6 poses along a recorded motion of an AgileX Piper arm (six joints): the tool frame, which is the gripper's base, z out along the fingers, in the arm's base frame.
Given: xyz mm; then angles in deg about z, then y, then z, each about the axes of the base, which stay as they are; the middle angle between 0 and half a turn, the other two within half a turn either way.
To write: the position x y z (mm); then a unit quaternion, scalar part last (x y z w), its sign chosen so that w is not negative. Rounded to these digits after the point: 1 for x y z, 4 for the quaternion.
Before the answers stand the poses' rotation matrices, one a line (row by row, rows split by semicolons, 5 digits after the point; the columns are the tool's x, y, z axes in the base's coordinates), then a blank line. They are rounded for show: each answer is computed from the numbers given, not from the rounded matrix.
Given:
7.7, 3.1, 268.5, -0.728, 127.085, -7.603
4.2, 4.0, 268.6, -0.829, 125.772, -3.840
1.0, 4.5, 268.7, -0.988, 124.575, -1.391
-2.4, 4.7, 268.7, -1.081, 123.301, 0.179
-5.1, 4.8, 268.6, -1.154, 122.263, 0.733
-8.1, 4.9, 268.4, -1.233, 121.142, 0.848
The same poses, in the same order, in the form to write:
-0.59933 0.12470 0.79073; 0.06718 0.99214 -0.10555; -0.79768 -0.01014 -0.60300
-0.58416 0.05852 0.80953; 0.02471 0.99822 -0.05434; -0.81126 -0.01174 -0.58456
-0.56765 0.01449 0.82314; -0.00346 0.99979 -0.01999; -0.82326 -0.01420 -0.56748
-0.54888 -0.01348 0.83579; -0.02058 0.99978 0.00261; -0.83565 -0.01577 -0.54904
-0.53340 -0.02354 0.84554; -0.02697 0.99958 0.01082; -0.84544 -0.01703 -0.53381
-0.51667 -0.02592 0.85579; -0.02917 0.99949 0.01267; -0.85569 -0.01842 -0.51716

7.7, 3.1, 268.5, 0.0537, 0.8937, -0.0324, 0.4444
4.2, 4.0, 268.6, 0.0234, 0.8898, -0.0186, 0.4554
1.0, 4.5, 268.7, 0.0031, 0.8853, -0.0097, 0.4649
-2.4, 4.7, 268.7, -0.0097, 0.8800, -0.0037, 0.4748
-5.1, 4.8, 268.6, -0.0144, 0.8756, -0.0018, 0.4828
-8.1, 4.9, 268.4, -0.0158, 0.8708, -0.0017, 0.4913

